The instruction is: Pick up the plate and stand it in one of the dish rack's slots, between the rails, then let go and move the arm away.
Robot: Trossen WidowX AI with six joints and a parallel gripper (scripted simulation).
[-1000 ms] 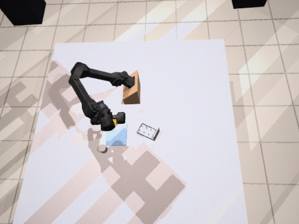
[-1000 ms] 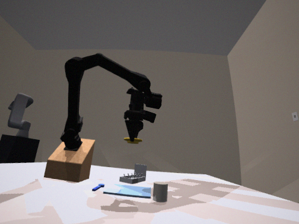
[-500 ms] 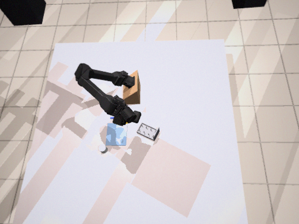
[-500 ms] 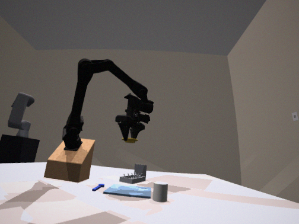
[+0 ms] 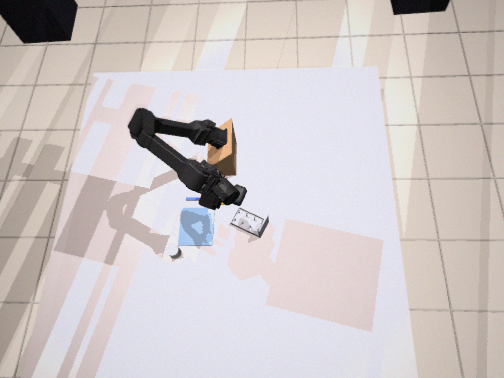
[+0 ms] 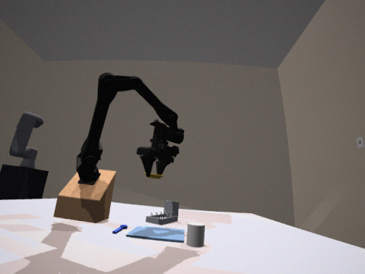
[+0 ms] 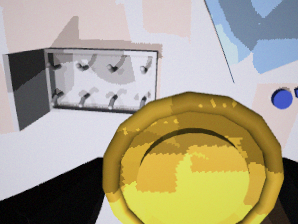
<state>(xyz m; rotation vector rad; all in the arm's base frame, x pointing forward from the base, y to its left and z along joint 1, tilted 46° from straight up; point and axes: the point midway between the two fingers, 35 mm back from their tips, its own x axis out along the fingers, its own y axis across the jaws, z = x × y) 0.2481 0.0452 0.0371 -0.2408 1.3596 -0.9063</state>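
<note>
My gripper tip is 14 cm above the grey dish rack, 8 cm to the right of it and 4 cm short of it. The rest, counted from my gripper tip: blue spoon: 16 cm below, 12 cm to the right, 6 cm behind; then yellow plate: 1 cm above; then light blue mat: 17 cm below, 12 cm to the right, 5 cm ahead.
</note>
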